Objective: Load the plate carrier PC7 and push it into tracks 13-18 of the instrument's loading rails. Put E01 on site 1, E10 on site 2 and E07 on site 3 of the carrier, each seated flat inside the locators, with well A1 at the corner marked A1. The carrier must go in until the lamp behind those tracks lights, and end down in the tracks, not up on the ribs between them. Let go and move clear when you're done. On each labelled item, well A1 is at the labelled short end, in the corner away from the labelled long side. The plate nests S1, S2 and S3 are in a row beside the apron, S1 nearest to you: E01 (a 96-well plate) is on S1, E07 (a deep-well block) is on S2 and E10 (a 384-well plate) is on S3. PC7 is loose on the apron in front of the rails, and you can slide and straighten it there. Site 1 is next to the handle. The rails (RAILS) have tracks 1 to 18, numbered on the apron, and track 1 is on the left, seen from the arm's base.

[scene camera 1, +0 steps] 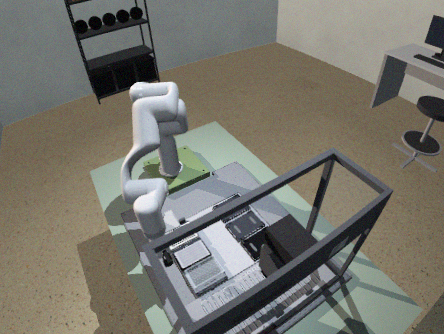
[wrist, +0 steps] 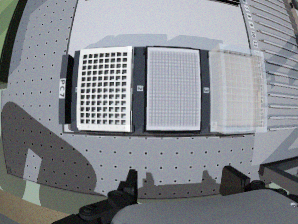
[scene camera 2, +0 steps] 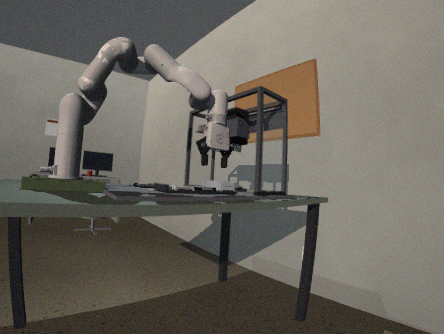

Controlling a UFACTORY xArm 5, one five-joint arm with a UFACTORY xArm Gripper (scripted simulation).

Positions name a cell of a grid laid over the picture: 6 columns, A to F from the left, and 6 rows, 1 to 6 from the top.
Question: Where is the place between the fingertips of the gripper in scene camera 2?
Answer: C3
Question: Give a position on a pale block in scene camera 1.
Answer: C5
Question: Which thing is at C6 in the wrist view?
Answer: The gripper.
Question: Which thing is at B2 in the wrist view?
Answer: A plate carrier PC7.
